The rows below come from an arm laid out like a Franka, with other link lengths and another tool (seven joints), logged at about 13 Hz.
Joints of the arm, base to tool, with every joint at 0 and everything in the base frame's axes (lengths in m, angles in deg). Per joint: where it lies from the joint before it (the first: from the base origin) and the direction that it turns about. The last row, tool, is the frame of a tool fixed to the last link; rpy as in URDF.
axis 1: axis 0 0 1 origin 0.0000 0.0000 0.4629
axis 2: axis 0 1 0 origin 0.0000 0.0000 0.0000
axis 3: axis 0 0 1 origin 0.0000 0.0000 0.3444
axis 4: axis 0 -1 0 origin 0.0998 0.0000 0.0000
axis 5: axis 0 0 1 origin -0.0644 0.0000 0.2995
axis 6: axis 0 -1 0 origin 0.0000 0.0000 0.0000
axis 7: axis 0 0 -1 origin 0.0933 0.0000 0.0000
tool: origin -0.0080 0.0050 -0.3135 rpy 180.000 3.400 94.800
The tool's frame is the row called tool.
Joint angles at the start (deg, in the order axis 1, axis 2, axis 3, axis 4, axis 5, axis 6, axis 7): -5.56 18.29 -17.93 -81.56 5.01 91.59 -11.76
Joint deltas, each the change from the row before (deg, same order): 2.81 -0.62 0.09 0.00 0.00 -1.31 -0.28; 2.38 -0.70 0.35 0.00 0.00 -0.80 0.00; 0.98 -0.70 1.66 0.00 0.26 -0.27 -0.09; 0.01 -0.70 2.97 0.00 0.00 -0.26 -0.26; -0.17 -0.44 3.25 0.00 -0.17 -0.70 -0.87
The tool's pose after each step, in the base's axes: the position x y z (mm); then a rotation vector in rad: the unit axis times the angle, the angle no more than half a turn. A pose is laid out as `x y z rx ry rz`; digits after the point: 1 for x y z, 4 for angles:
518.8 -154.5 459.6 -2.2237 -2.0924 0.1711
521.3 -128.4 465.3 -2.1716 -2.1434 0.1686
525.4 -103.1 470.5 -2.1208 -2.1935 0.1465
528.3 -76.6 475.4 -2.0578 -2.2503 0.1240
527.4 -49.8 477.9 -1.9724 -2.3112 0.1138

